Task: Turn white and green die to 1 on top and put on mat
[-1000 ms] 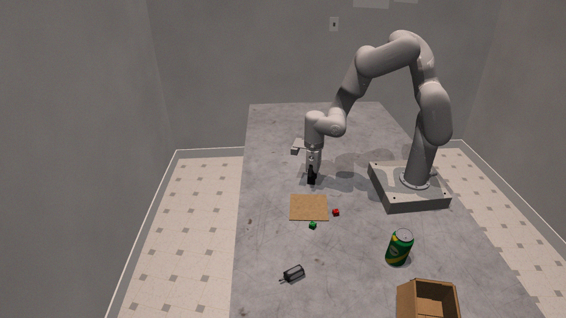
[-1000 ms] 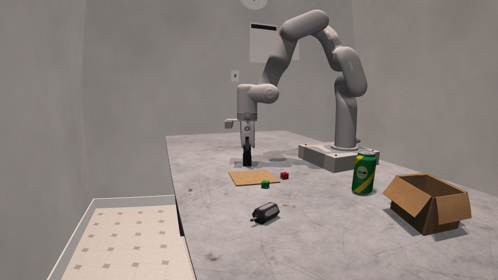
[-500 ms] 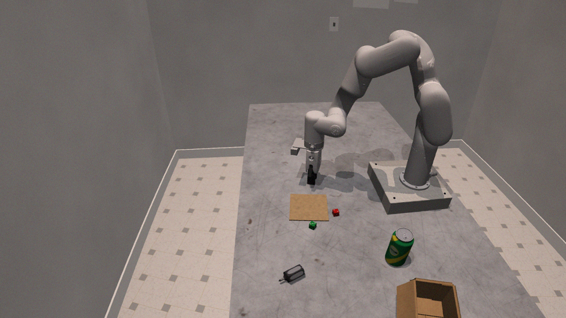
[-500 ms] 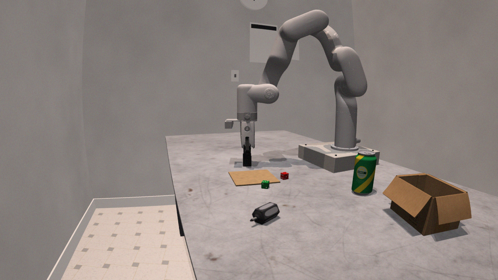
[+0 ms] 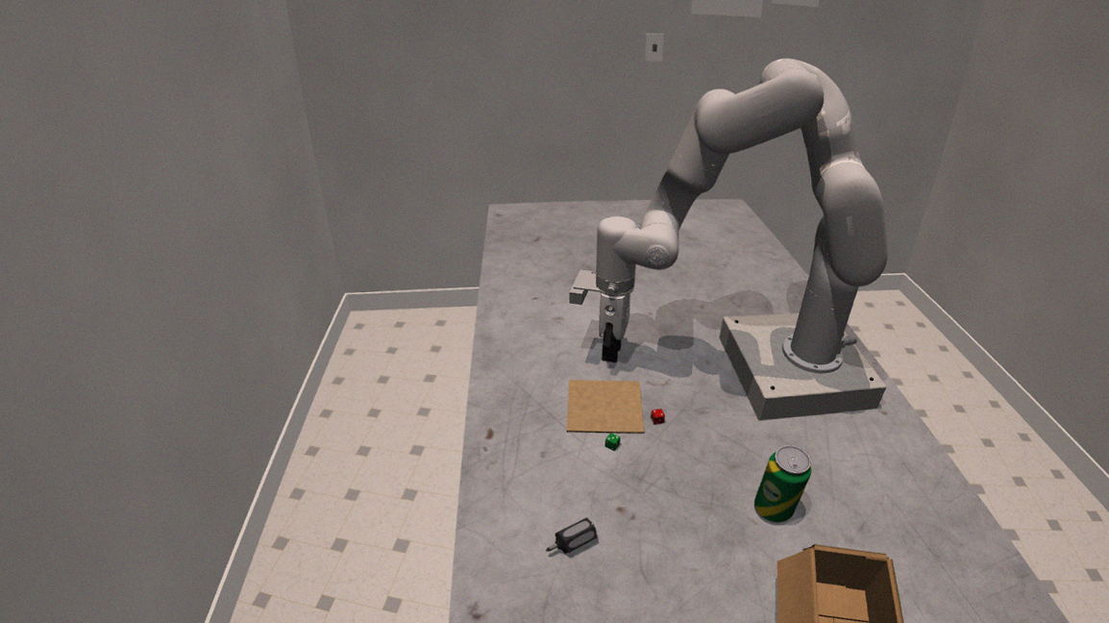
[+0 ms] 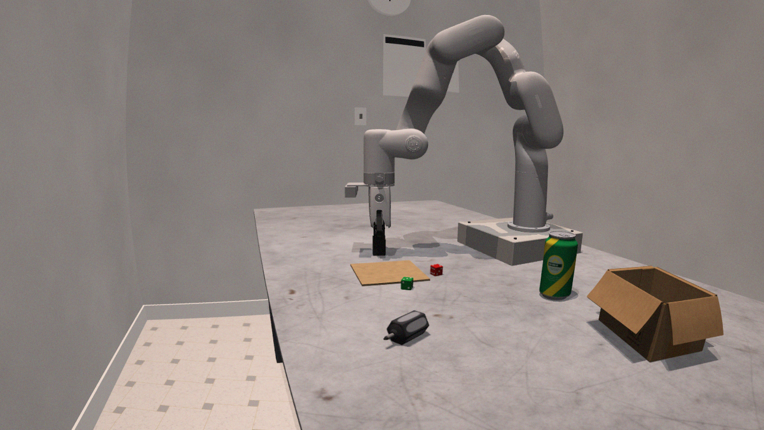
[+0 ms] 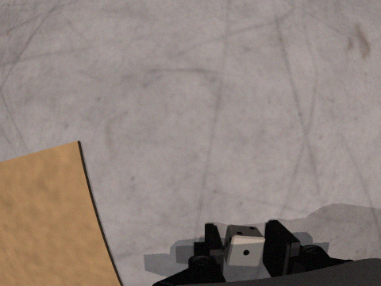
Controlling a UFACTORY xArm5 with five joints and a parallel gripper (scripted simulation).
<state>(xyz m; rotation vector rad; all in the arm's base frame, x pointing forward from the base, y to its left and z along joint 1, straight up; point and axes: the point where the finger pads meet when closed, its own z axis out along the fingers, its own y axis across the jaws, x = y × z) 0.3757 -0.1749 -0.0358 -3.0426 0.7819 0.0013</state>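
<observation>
Right now my hand is 1 cm above the white die. Round my hand: tan mat (14 cm to the left, 6 cm ahead, 2 cm below); then green die (24 cm to the left, 8 cm ahead, 1 cm below); then red die (21 cm to the left, 2 cm behind, 1 cm below).
</observation>
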